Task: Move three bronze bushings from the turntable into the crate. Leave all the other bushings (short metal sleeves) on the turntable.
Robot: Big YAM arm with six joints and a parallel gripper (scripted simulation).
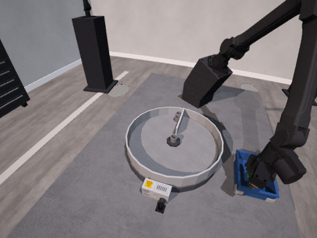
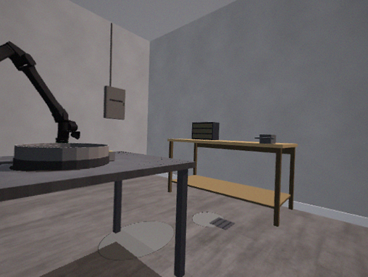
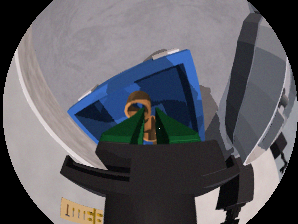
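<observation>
Right now my hand is 30 mm past the blue crate, 20 mm to the right of it and 10 mm above it. The rest, counted from my hand: round turntable 130 mm behind, 330 mm to the right, 20 mm above.
</observation>
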